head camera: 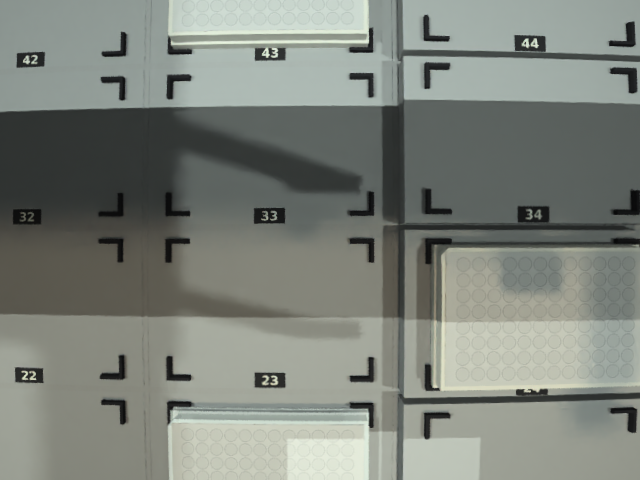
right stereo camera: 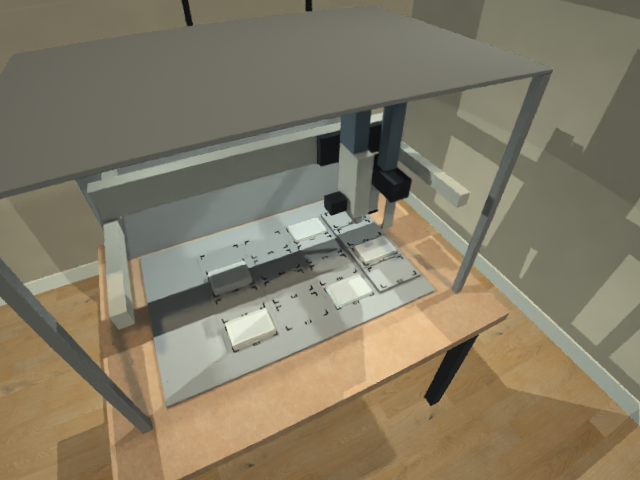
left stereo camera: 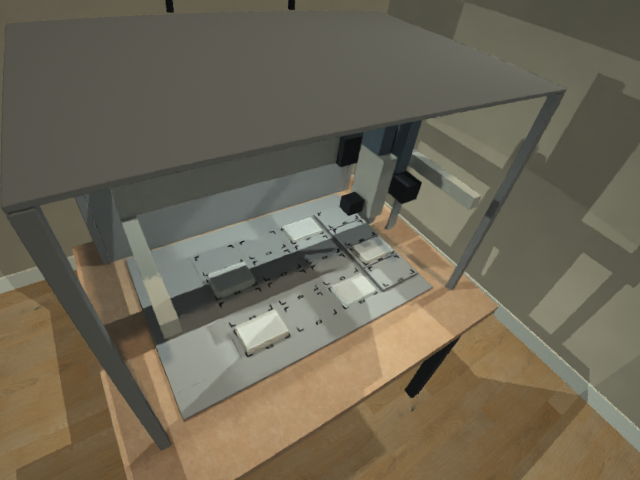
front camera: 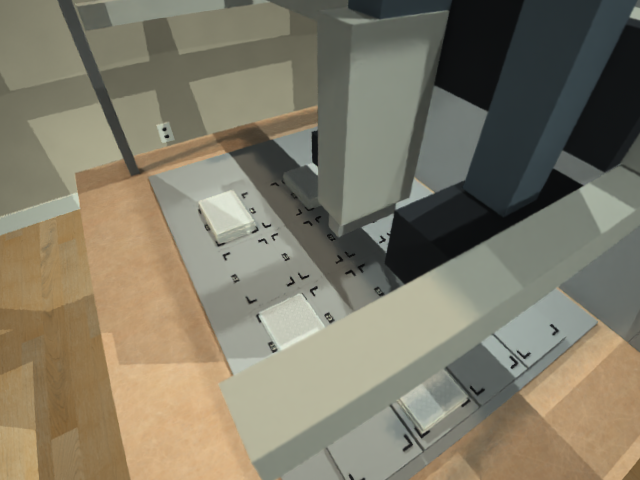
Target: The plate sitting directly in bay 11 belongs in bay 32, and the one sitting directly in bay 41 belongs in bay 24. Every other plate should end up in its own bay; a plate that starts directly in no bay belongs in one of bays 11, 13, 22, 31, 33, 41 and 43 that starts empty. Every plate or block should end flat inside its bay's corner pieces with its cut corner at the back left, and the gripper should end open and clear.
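Frame: origin at the robot's base, x back, y right, z up, level; millimetres.
Where they show: gripper, between the fingertips: (right stereo camera: 379, 219) (left stereo camera: 381, 220); robot's base, origin of its link: (right stereo camera: 234, 351) (left stereo camera: 248, 355) (front camera: 200, 210).
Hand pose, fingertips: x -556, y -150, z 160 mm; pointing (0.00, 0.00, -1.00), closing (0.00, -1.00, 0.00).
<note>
Each offset is from my fingertips to the top centre of the thing. "spot": to the spot under its first point.
A thick pale plate @(dz -133, dx +492, dy +107 mm) (front camera: 224, 211) (left stereo camera: 261, 331) (right stereo camera: 250, 328) sits in bay 11. Another plate @(dz -131, dx +0, dy +0 mm) (front camera: 434, 398) (head camera: 540, 335) (left stereo camera: 371, 249) (right stereo camera: 375, 249) lies flat in bay 24, its cut corner at the back left in the head view. Plates also lie in bay 13 @(spot: dz -146, dx +183, dy +106 mm) (front camera: 292, 320) (head camera: 232, 454) (left stereo camera: 354, 289) (right stereo camera: 349, 289) and bay 43 @(spot: dz -146, dx +163, dy -187 mm) (head camera: 268, 12) (left stereo camera: 303, 228) (right stereo camera: 306, 228). A grey thick piece @(dz -133, dx +492, dy -107 mm) (front camera: 302, 183) (left stereo camera: 231, 280) (right stereo camera: 229, 279) sits in bay 31. Bay 41 holds no plate, nor does bay 32. My gripper (left stereo camera: 384, 219) (right stereo camera: 380, 219) hangs raised at the deck's right, jaws apart and empty; one jaw is partly hidden.
The parked pipetting stage (front camera: 374, 124) (left stereo camera: 373, 180) (right stereo camera: 355, 180) hangs beside the gripper. A pale beam (front camera: 413, 330) crosses the front view and hides part of the deck. Bays 33 @(spot: dz -160, dx +165, dy -71 mm) (head camera: 268, 201) and 34 @(spot: dz -146, dx +10, dy -88 mm) (head camera: 516, 170) hold no plate. Frame posts @(spot: dz +250, dx -165, dy +267 mm) (left stereo camera: 511, 191) (right stereo camera: 501, 186) stand around the deck.
</note>
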